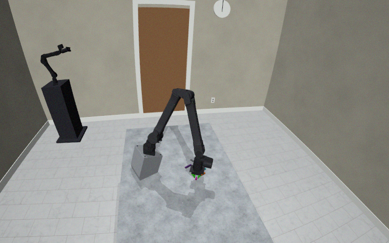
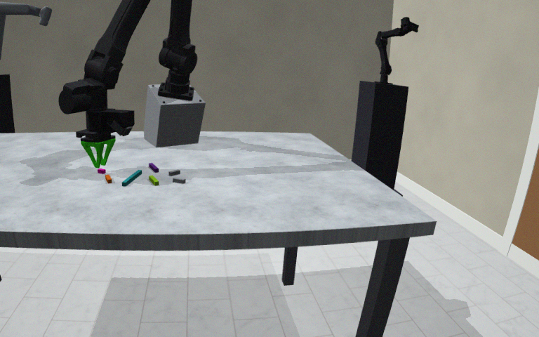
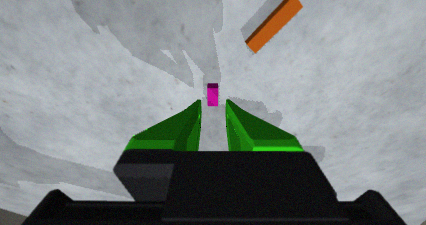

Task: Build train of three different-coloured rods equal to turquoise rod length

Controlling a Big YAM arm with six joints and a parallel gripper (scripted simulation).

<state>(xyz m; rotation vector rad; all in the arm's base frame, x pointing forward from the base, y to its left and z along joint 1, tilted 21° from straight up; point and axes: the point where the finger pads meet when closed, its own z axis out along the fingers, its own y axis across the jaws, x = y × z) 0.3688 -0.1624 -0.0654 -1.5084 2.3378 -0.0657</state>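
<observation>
Now: the magenta rod 20 mm below my hand. From my hand the other things lie so: purple rod 40 mm behind, 140 mm to the left, 20 mm below; then turquoise rod 50 mm ahead, 100 mm to the left, 20 mm below; then orange rod 60 mm ahead, 40 mm to the left, 20 mm below.
</observation>
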